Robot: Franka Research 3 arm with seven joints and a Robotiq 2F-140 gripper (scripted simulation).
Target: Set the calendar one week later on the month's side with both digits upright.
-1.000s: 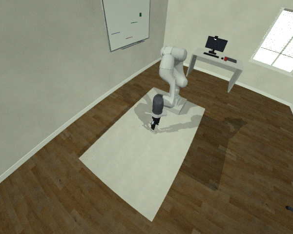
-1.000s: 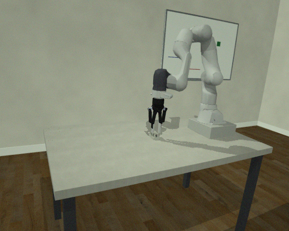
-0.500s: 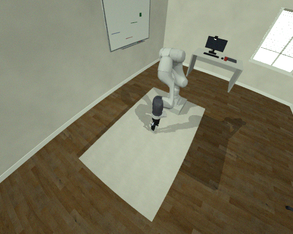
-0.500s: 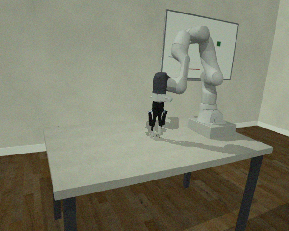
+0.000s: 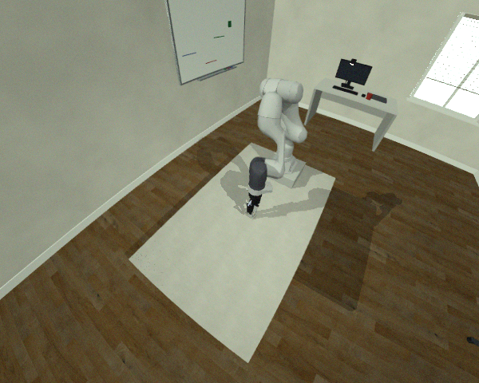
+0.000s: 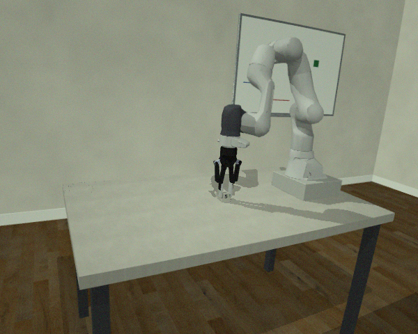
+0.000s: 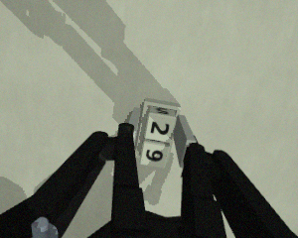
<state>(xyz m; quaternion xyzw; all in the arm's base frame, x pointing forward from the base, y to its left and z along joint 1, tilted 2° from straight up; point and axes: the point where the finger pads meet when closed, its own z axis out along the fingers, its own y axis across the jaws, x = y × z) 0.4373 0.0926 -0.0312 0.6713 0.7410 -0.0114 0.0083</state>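
Now: hand 10 mm short of the date cube, 30 mm to the left of it and 30 mm above it. From my hand the other things lie so: white tray: 20 mm to the right, 40 mm below.
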